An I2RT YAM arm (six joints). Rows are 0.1 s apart.
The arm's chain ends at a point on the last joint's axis. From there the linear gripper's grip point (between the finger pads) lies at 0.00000 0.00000 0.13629 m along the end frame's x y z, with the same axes.
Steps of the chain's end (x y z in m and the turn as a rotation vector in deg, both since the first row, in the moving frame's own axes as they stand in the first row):
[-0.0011 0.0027 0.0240 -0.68 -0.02 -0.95]
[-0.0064 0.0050 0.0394 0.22 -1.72 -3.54]
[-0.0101 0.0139 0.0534 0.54 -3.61 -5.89]
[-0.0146 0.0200 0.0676 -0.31 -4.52 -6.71]
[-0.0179 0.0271 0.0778 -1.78 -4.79 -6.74]
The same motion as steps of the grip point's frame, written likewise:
[-0.0011 0.0043 0.0240 -0.68 -0.02 -0.95]
[-0.0105 0.0046 0.0393 0.22 -1.72 -3.54]
[-0.0187 0.0131 0.0531 0.54 -3.61 -5.89]
[-0.0253 0.0214 0.0672 -0.31 -4.52 -6.71]
[-0.0290 0.0320 0.0773 -1.78 -4.79 -6.74]

